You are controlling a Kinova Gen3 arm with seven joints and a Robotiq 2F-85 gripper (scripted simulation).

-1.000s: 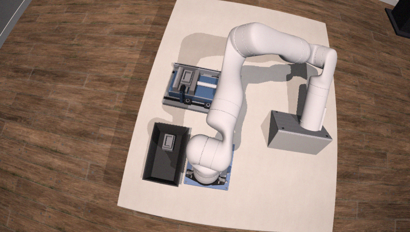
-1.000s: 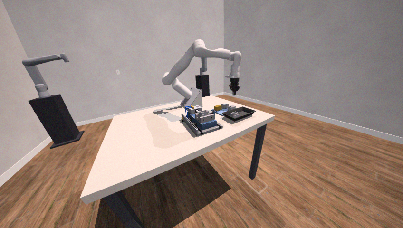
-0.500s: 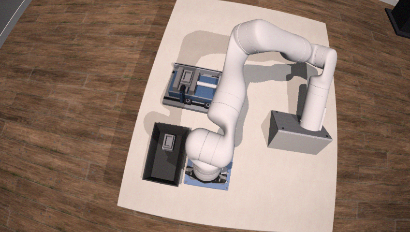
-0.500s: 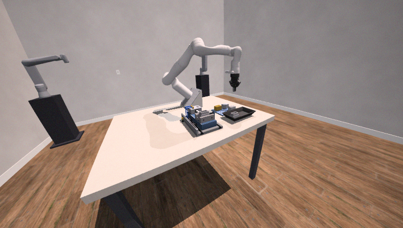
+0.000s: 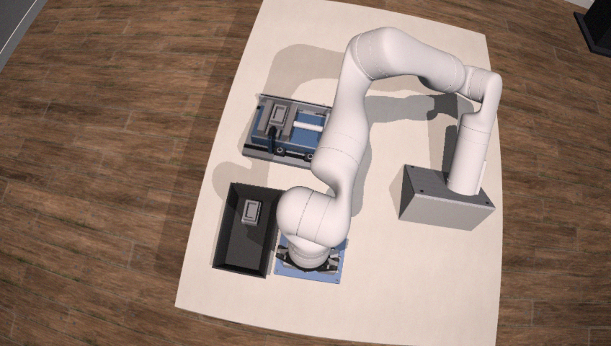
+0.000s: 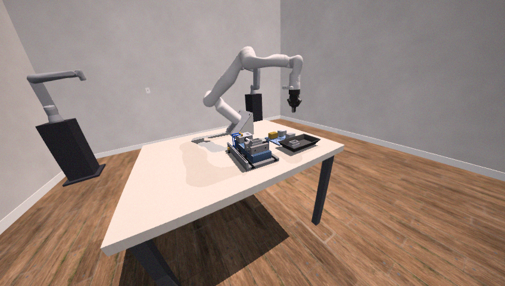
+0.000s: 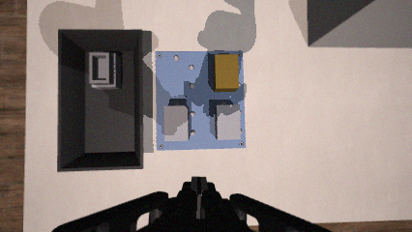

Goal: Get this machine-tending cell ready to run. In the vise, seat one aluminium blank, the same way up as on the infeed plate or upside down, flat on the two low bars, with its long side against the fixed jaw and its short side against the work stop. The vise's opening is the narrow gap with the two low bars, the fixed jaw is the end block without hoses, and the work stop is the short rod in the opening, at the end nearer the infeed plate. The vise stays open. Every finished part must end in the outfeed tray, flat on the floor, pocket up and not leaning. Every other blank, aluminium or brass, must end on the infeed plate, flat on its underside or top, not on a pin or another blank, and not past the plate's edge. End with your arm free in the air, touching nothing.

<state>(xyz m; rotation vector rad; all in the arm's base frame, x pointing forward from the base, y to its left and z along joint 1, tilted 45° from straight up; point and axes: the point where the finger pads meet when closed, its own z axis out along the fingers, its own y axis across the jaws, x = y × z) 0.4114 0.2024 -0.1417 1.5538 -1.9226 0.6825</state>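
Right now my hand is 410 mm to the left of the white rod, 120 mm above it and 20 mm short of it. Round my hand: hose block (400 mm to the right, 120 mm below, 60 mm behind); then blue vise (410 mm to the right, 160 mm below, 40 mm ahead); then brass blank (170 mm below, 140 mm to the right, 70 mm behind).
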